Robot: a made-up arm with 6 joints. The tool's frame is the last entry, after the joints. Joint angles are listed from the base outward.
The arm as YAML. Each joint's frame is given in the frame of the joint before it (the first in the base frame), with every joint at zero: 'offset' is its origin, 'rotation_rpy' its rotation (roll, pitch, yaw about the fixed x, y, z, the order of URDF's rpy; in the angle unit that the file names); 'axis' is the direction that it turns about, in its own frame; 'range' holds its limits. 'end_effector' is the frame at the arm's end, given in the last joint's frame.
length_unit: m
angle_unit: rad
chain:
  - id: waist
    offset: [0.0, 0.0, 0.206]
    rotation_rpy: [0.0, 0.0, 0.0]
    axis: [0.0, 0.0, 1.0]
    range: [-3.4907, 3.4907]
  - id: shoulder
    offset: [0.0, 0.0, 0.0]
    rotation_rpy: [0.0, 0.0, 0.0]
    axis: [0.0, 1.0, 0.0]
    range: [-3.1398, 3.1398]
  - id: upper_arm
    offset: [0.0, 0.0, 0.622]
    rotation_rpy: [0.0, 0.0, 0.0]
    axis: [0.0, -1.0, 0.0]
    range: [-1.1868, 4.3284]
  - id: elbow
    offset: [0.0, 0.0, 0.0]
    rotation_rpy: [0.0, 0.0, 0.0]
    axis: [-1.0, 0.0, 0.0]
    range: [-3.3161, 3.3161]
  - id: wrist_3
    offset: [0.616, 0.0, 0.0]
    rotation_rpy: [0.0, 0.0, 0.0]
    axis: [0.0, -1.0, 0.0]
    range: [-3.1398, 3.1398]
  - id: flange
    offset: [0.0, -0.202, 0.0]
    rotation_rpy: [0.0, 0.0, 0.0]
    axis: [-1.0, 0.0, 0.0]
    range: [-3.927, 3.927]
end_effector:
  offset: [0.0, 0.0, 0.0]
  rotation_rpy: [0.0, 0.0, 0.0]
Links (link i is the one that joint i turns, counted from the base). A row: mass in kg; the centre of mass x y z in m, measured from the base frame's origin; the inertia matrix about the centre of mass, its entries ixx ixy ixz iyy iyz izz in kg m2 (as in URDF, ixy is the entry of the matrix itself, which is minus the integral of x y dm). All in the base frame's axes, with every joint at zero. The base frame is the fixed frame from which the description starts. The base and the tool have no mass.
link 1: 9.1; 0.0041 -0.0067 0.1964; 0.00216 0 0 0.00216 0 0.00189
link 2: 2.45; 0.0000 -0.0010 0.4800; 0.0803 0 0 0.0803 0 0.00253
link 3: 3.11; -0.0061 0.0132 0.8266; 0.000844 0 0 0.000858 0 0.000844
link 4: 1.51; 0.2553 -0.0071 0.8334; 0.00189 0 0 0.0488 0 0.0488
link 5: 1.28; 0.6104 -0.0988 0.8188; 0.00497 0 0 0.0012 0 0.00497
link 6: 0.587; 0.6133 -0.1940 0.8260; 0.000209 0 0 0.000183 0 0.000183
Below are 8 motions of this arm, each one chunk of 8 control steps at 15 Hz.
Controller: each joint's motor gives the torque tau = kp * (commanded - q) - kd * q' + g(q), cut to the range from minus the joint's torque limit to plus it. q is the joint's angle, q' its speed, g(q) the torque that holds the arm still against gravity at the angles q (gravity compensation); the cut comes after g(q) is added. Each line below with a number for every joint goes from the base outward.
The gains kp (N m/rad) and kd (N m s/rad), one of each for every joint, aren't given. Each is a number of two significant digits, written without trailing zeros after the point. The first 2 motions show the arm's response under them.
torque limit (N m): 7.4 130 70 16 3.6 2.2
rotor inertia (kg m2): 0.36 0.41 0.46 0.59 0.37 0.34
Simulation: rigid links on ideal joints. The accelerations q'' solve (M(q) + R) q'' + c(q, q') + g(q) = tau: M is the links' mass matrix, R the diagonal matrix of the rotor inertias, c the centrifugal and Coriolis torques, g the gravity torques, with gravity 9.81 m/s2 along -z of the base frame. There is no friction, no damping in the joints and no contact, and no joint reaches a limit. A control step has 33 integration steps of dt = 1/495 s. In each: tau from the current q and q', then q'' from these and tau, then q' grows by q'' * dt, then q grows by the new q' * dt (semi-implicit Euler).
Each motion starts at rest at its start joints. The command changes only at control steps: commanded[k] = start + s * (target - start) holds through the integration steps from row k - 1 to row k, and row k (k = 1, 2, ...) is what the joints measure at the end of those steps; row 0 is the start. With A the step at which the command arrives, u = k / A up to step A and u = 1 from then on. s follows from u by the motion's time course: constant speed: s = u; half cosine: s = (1 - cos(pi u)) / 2; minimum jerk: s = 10 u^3 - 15 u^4 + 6 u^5; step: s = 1 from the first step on.
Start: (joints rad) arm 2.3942 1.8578 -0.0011 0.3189 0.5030 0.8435
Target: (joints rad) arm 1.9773 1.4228 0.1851 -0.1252 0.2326 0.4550
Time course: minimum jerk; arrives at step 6
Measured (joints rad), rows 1 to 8:
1: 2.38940 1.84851 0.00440 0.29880 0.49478 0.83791
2: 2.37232 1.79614 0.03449 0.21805 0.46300 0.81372
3: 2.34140 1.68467 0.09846 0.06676 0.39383 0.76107
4: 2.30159 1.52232 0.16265 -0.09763 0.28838 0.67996
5: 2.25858 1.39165 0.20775 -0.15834 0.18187 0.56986
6: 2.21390 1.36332 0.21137 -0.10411 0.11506 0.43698
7: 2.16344 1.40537 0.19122 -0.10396 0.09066 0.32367
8: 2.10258 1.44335 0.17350 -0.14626 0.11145 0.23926
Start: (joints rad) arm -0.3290 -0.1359 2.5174 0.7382 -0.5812 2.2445
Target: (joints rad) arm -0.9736 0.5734 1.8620 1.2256 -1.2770 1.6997
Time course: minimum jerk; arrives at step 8
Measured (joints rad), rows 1 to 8:
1: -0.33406 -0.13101 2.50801 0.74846 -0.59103 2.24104
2: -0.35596 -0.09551 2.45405 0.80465 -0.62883 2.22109
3: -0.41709 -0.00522 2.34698 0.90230 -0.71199 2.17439
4: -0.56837 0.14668 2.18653 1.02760 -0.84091 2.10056
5: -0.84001 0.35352 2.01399 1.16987 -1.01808 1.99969
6: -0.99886 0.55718 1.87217 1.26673 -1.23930 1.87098
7: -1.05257 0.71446 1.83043 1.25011 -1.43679 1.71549
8: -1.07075 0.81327 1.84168 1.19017 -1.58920 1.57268
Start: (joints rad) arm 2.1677 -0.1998 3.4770 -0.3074 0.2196 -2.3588
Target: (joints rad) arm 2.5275 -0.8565 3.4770 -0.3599 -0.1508 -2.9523
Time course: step
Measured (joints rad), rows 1 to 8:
1: 2.18551 -0.30453 3.45279 -0.36425 0.19597 -2.37343
2: 2.21710 -0.60088 3.42890 -0.41785 0.12805 -2.41744
3: 2.24157 -0.97175 3.45583 -0.40317 0.01996 -2.49186
4: 2.26860 -1.24586 3.49092 -0.33242 -0.12650 -2.59556
5: 2.31297 -1.42235 3.48572 -0.34227 -0.26791 -2.72730
6: 2.37484 -1.48778 3.48460 -0.37617 -0.36452 -2.88706
7: 2.45183 -1.43983 3.48793 -0.35329 -0.41646 -3.04856
8: 2.54186 -1.28237 3.48492 -0.35052 -0.42385 -3.18060

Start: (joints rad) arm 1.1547 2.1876 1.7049 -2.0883 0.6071 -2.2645
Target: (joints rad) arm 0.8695 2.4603 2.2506 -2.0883 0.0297 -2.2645
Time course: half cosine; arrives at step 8
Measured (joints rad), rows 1 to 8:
1: 1.15260 2.19771 1.73139 -2.08848 0.58884 -2.26453
2: 1.14442 2.22598 1.80087 -2.08926 0.53971 -2.26460
3: 1.12767 2.26918 1.89543 -2.08981 0.45051 -2.26463
4: 1.10171 2.32303 2.00149 -2.08942 0.32224 -2.26462
5: 1.06563 2.37861 2.10420 -2.08923 0.17082 -2.26460
6: 1.01864 2.42529 2.18836 -2.08927 0.03270 -2.26460
7: 0.96045 2.45489 2.24024 -2.08923 -0.06431 -2.26463
8: 0.89155 2.46375 2.25232 -2.08917 -0.11850 -2.26463

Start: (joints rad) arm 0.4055 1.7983 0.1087 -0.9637 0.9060 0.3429
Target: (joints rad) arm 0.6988 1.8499 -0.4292 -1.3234 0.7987 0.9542
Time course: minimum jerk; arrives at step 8
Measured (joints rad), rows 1 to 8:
1: 0.40697 1.79759 0.09941 -0.96996 0.90458 0.34684
2: 0.41662 1.79651 0.04723 -1.00641 0.89538 0.36830
3: 0.44056 1.80484 -0.05567 -1.07719 0.87311 0.41827
4: 0.48053 1.82465 -0.18778 -1.17007 0.84357 0.49704
5: 0.53775 1.84400 -0.31642 -1.25833 0.81788 0.60486
6: 0.61242 1.85285 -0.40243 -1.31092 0.80179 0.74188
7: 0.70235 1.85253 -0.43435 -1.32527 0.79579 0.90731
8: 0.78475 1.84993 -0.43064 -1.32445 0.79759 1.06758

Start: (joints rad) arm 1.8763 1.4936 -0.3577 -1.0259 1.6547 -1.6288
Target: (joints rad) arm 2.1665 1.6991 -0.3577 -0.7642 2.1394 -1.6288
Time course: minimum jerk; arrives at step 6
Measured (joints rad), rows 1 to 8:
1: 1.87982 1.49900 -0.35731 -1.01453 1.66972 -1.62880
2: 1.89415 1.52959 -0.35572 -0.96042 1.71390 -1.62877
3: 1.92363 1.59275 -0.35547 -0.86968 1.80218 -1.62872
4: 1.96766 1.66339 -0.35807 -0.78519 1.93466 -1.62874
5: 2.02513 1.70628 -0.36036 -0.75687 2.11036 -1.62887
6: 2.09542 1.70999 -0.36058 -0.76810 2.27780 -1.62902
7: 2.17714 1.69833 -0.35732 -0.76615 2.40273 -1.62904
8: 2.25146 1.69395 -0.35454 -0.76028 2.48526 -1.62883

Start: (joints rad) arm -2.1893 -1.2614 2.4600 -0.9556 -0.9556 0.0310
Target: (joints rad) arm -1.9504 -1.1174 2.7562 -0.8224 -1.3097 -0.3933
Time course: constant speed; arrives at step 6
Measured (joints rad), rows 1 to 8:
1: -2.18759 -1.23765 2.52192 -0.93079 -0.97778 0.01598
2: -2.17974 -1.21449 2.57307 -0.89787 -1.04378 -0.02837
3: -2.16431 -1.18967 2.61910 -0.88334 -1.14828 -0.10205
4: -2.14204 -1.16297 2.66828 -0.86244 -1.24681 -0.20486
5: -2.11247 -1.13838 2.71744 -0.83597 -1.30631 -0.33016
6: -2.07472 -1.11564 2.76748 -0.81562 -1.33003 -0.44755
7: -2.02755 -1.11627 2.75610 -0.81899 -1.31555 -0.53793
8: -1.97328 -1.11631 2.75196 -0.82969 -1.29707 -0.59993

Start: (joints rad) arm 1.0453 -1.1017 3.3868 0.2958 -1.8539 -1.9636
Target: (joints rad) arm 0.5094 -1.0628 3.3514 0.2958 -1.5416 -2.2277
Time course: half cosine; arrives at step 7
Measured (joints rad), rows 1 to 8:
1: 1.03957 -1.10062 3.38542 0.29593 -1.84039 -1.96895
2: 1.02289 -1.09608 3.38001 0.29622 -1.80093 -1.99191
3: 0.99525 -1.08743 3.37161 0.29581 -1.73044 -2.03919
4: 0.95656 -1.07727 3.36286 0.29527 -1.64088 -2.11030
5: 0.90675 -1.06864 3.35554 0.29520 -1.56001 -2.19315
6: 0.84579 -1.06312 3.35089 0.29510 -1.51719 -2.25944
7: 0.77359 -1.06137 3.34962 0.29491 -1.51833 -2.29748
8: 0.69018 -1.06251 3.35026 0.29514 -1.55019 -2.30665

